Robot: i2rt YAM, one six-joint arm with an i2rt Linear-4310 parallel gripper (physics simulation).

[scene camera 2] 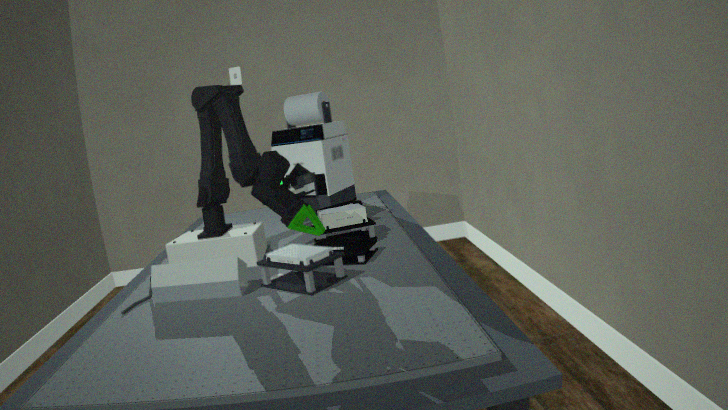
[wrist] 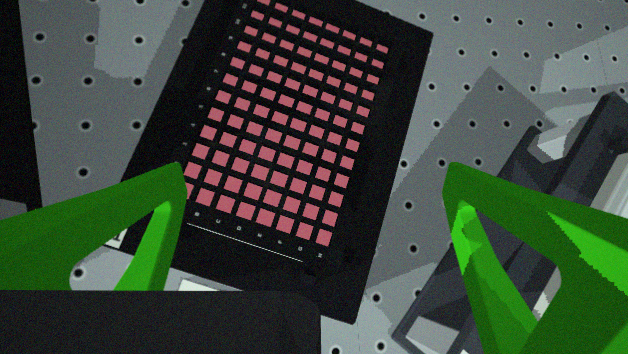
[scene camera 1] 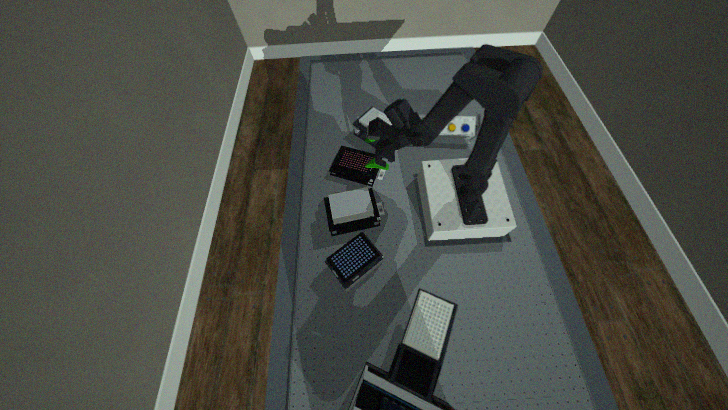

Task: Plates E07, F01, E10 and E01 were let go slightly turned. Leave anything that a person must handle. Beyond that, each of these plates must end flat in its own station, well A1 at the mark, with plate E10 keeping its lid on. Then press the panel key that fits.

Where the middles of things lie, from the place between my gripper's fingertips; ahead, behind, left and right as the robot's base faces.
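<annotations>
Going by their middles, of the things named here the black plate with red wells is the nearest to my hand and the white-welled plate is the farthest from it. Positions relative to my hand: black plate with red wells point(scene camera 1: 349, 160), 4 cm ahead, 4 cm below; black plate with blue wells point(scene camera 1: 356, 254), 35 cm to the left, 6 cm ahead, 1 cm below; white-welled plate point(scene camera 1: 426, 331), 54 cm to the left, 12 cm behind, 4 cm above.
</annotations>
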